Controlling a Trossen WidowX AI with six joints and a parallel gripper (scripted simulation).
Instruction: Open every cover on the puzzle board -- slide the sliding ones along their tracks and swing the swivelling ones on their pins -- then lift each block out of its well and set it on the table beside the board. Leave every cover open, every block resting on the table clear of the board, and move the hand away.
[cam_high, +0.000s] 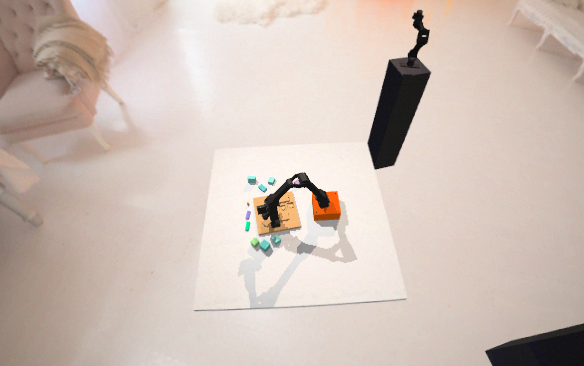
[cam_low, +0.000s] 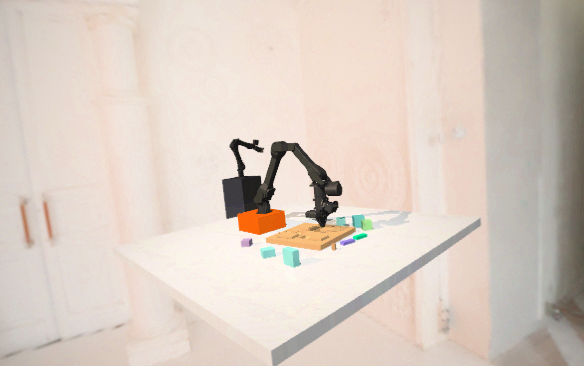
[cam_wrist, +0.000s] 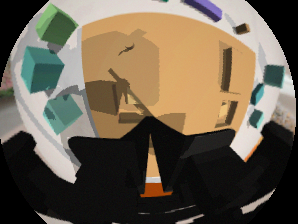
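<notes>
Now: the tan puzzle board 1 cm behind my gripper tip and 8 cm to the right of it. Round my gripper tip: purple bar: 18 cm ahead, 10 cm to the right, 2 cm below; then green block: 16 cm ahead, 13 cm to the left; then green bar: 19 cm ahead, 1 cm to the right, 2 cm below.
</notes>
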